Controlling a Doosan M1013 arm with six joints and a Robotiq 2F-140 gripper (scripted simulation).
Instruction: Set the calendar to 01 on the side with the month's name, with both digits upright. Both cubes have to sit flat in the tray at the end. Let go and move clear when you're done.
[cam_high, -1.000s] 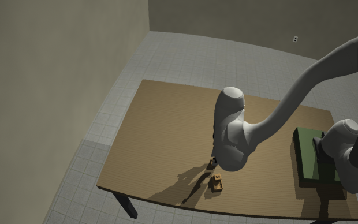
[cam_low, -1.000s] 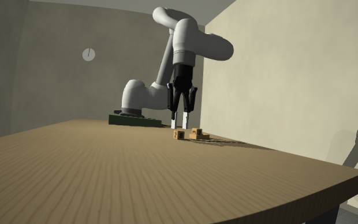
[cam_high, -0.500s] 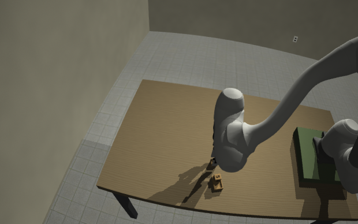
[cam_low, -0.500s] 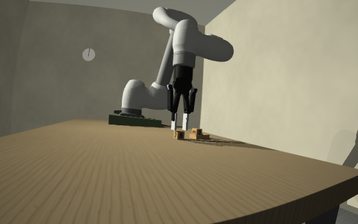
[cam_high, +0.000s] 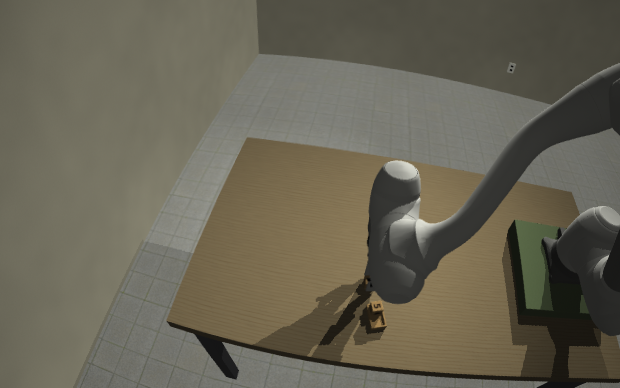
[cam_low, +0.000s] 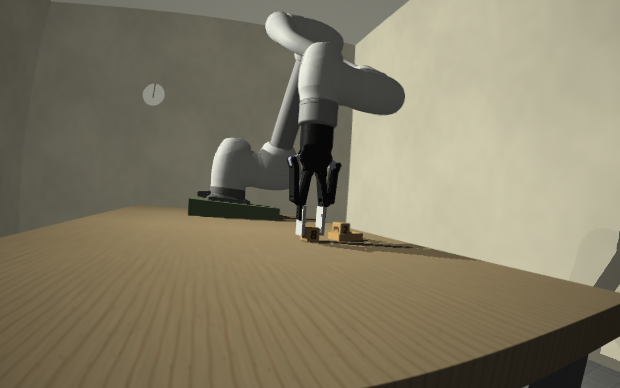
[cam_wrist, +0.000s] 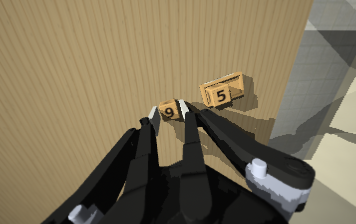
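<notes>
Now: the wooden tray 3 cm behind my hand, 11 cm to the left of it and 4 cm below it.
</notes>
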